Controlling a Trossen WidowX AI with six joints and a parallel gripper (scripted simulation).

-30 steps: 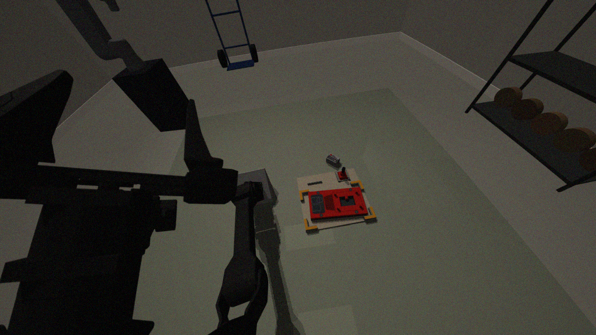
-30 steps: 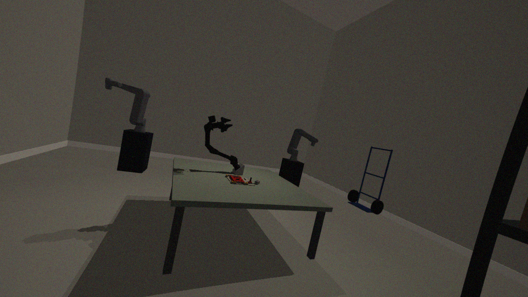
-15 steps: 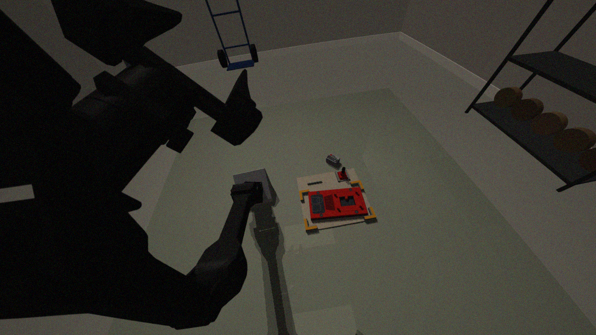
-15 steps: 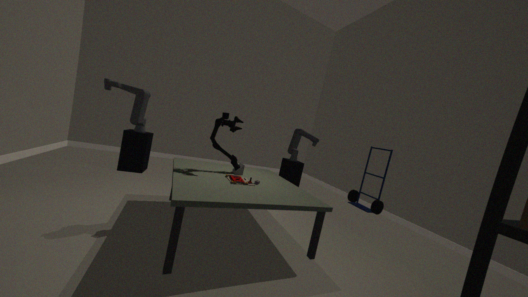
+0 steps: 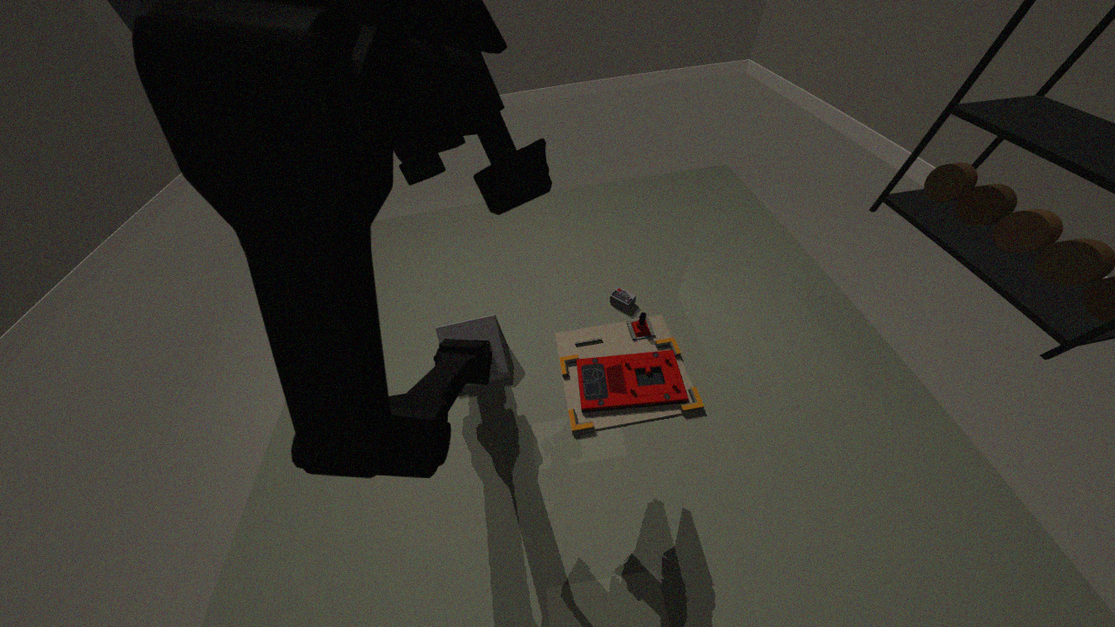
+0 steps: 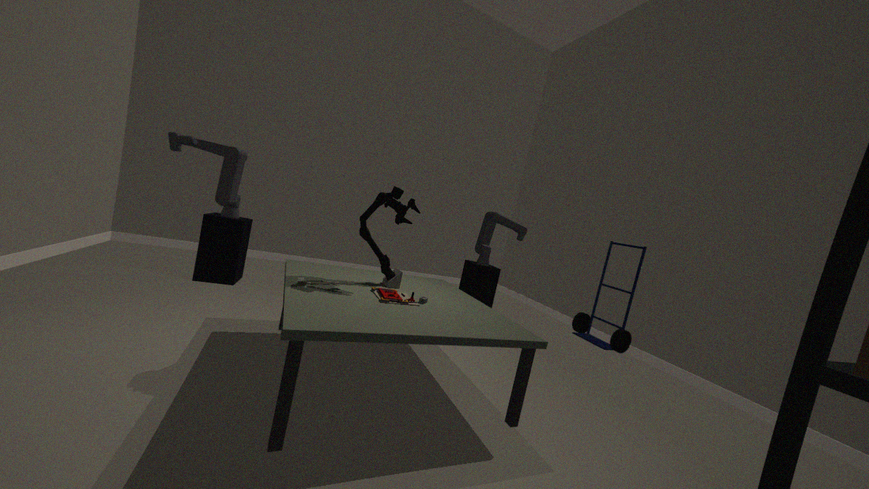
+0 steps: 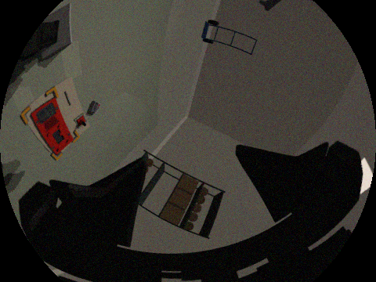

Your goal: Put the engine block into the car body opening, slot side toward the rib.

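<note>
Right now the grey ribbed engine block is 48 cm below my gripper tip, 14 cm ahead of it and 11 cm to the left of it.
</note>
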